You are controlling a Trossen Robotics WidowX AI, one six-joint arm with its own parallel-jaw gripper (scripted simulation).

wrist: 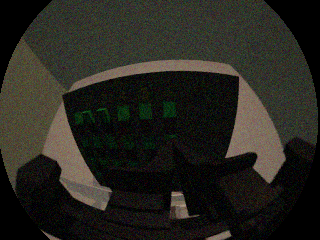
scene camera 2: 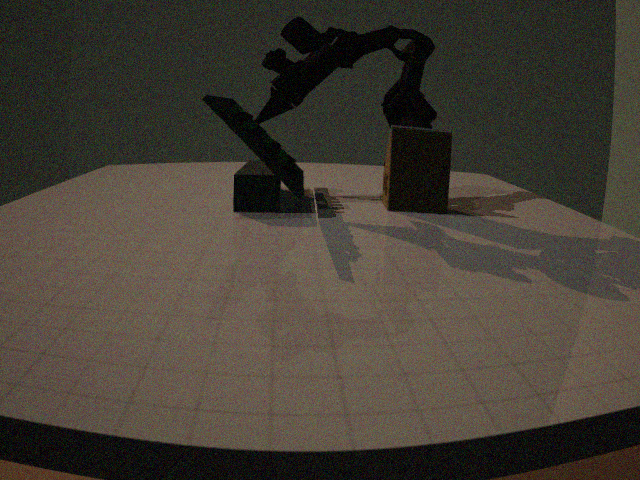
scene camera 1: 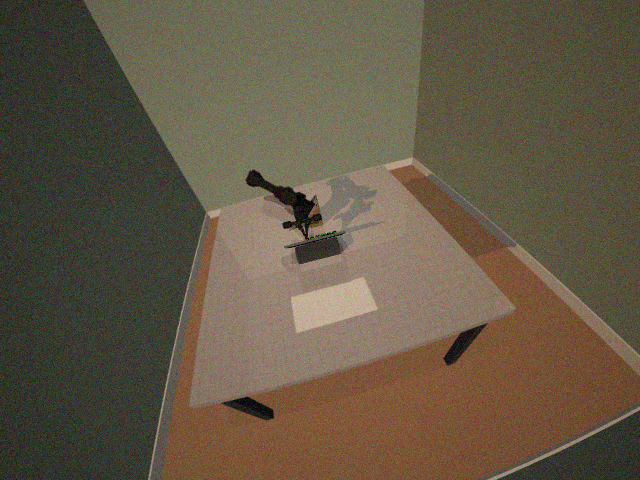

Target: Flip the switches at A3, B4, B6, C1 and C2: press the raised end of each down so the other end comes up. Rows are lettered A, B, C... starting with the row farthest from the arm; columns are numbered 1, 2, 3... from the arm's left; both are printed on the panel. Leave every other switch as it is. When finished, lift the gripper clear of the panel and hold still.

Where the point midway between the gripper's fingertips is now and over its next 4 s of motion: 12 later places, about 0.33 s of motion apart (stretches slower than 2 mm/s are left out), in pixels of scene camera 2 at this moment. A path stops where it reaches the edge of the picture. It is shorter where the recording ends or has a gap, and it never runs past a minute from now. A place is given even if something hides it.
My gripper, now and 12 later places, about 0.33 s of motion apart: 256, 122; 256, 123; 272, 109; 281, 101; 288, 109; 287, 118; 277, 129; 271, 135; 267, 138; 267, 139; 266, 140; 266, 140; 265, 141
